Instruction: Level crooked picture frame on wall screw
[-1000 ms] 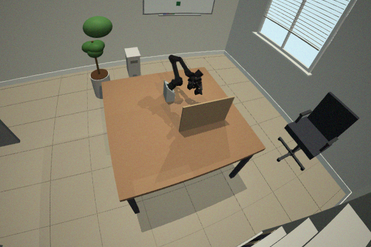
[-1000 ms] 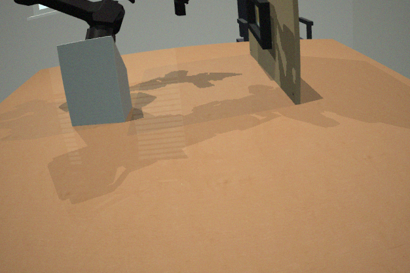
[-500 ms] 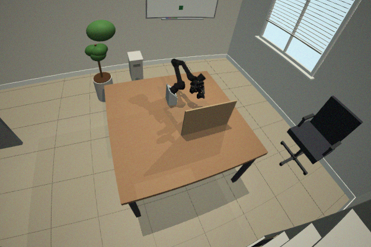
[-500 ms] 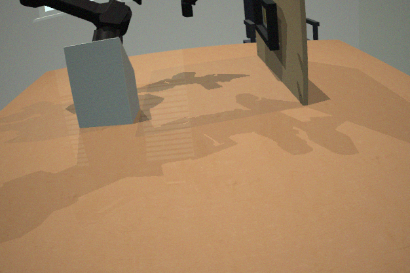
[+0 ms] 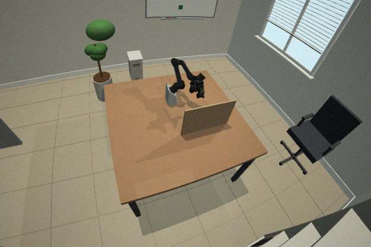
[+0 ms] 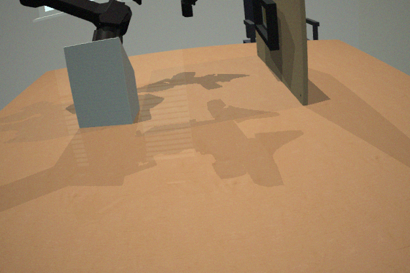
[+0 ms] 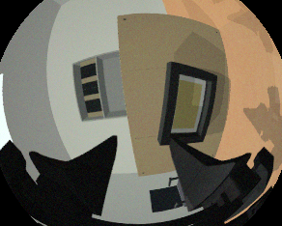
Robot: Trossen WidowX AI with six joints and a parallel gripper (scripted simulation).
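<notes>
Right now my gripper tip is 130 mm short of the black picture frame and 110 mm above it. The rest, counted from my gripper tip: tan wall board (140 mm ahead, 130 mm below, 10 mm to the right).
</notes>
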